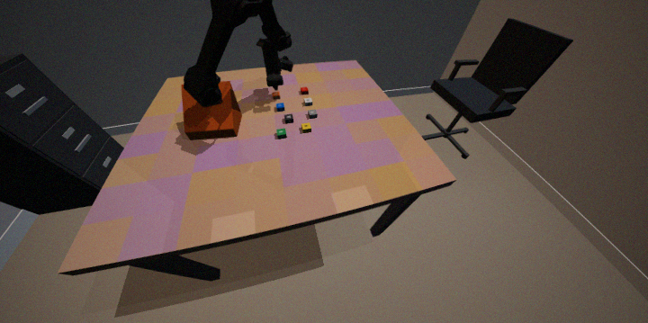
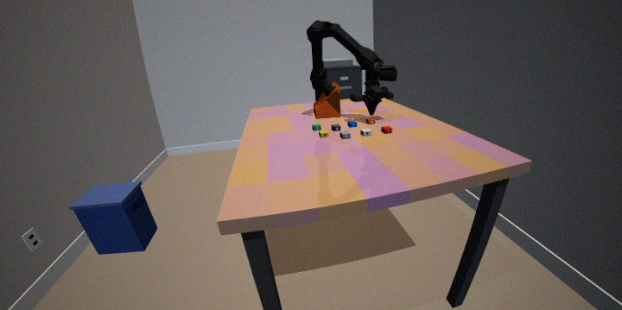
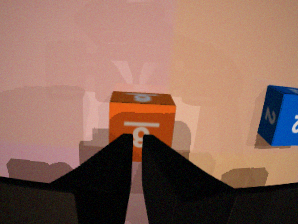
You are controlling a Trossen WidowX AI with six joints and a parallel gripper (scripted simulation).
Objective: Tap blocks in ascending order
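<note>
Right now the orange block is 30 mm below my gripper tip. From my gripper tip the other things lie so: blue block 90 mm to the right, 30 mm below; white block 130 mm ahead, 90 mm to the right, 30 mm below; red block 130 mm ahead, 30 mm below, 10 mm to the left.
</note>
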